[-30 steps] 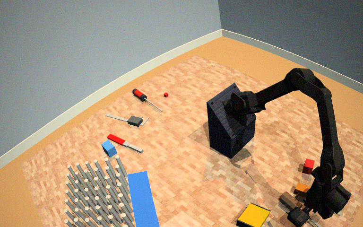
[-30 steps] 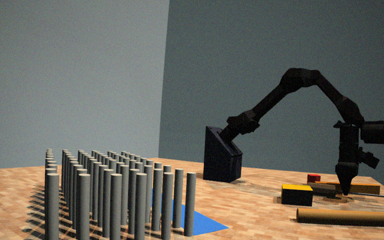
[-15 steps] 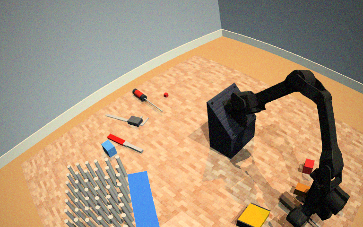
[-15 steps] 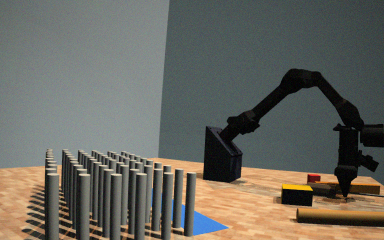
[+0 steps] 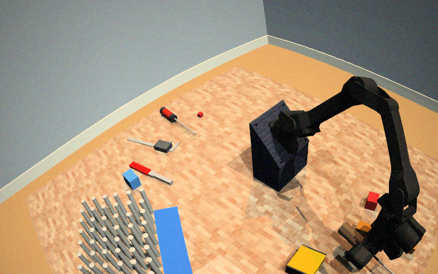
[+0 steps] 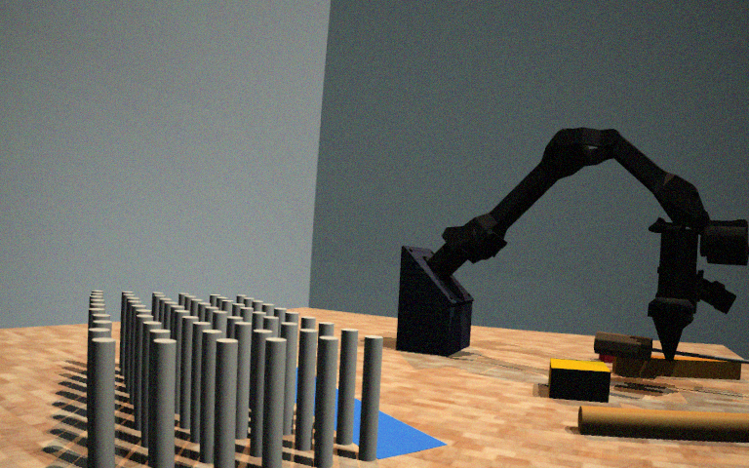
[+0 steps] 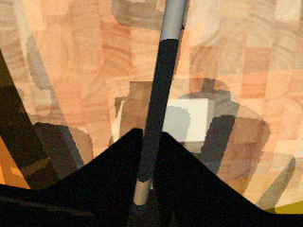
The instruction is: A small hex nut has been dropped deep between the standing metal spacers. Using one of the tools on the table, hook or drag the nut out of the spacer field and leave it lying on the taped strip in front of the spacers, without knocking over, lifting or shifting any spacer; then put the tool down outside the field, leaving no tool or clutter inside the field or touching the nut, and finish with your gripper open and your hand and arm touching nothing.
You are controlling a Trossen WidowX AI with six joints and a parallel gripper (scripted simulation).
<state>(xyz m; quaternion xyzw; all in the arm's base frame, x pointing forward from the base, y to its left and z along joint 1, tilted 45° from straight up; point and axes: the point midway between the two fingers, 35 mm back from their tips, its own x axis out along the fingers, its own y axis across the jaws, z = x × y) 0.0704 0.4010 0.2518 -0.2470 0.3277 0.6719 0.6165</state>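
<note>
Now: gripper tip 30 mm to the right of the hook tool and 10 mm below it. From my gripper tip the other things lie so: orange bar (100 mm behind, 30 mm below, 10 mm to the left); blue taped strip (390 mm to the right, 370 mm ahead, 40 mm below); yellow block (130 mm ahead, 120 mm to the right, 20 mm below).
</note>
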